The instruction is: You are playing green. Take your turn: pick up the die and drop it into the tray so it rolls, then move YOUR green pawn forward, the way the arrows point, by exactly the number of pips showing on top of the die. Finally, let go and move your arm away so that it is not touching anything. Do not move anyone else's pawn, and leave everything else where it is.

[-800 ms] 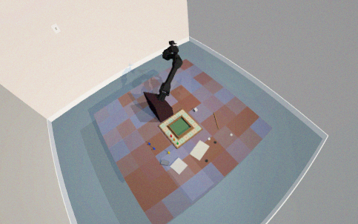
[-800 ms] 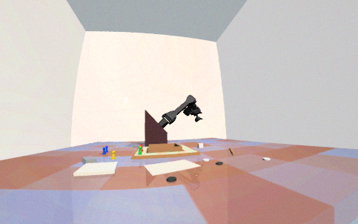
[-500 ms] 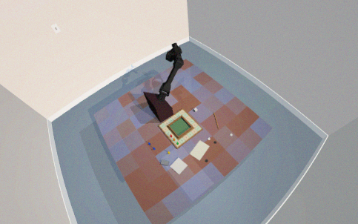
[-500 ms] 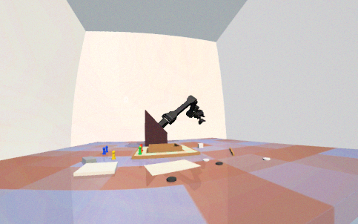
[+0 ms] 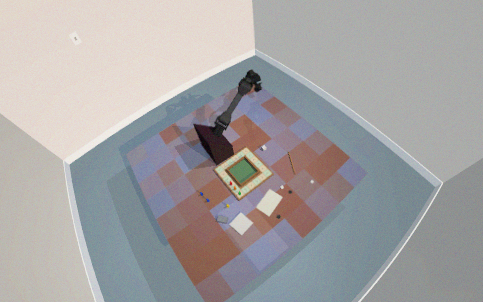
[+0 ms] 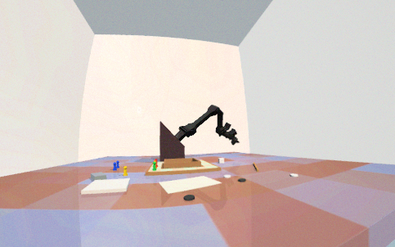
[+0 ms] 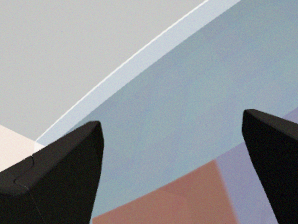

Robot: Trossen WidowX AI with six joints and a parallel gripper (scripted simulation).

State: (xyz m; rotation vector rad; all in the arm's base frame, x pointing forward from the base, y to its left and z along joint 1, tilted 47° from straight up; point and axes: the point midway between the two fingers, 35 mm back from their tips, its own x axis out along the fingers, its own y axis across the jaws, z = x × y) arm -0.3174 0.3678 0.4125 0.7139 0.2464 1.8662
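Now: the white die 53 cm ahead of my gripper tip, 34 cm to the right of it and 10 cm below it. From my gripper tip the other things lie so: orange pawn 68 cm ahead, 66 cm to the right, 9 cm below; thin stick 73 cm ahead, 24 cm to the right, 11 cm below; red pawn 66 cm to the right, 64 cm ahead, 9 cm below.
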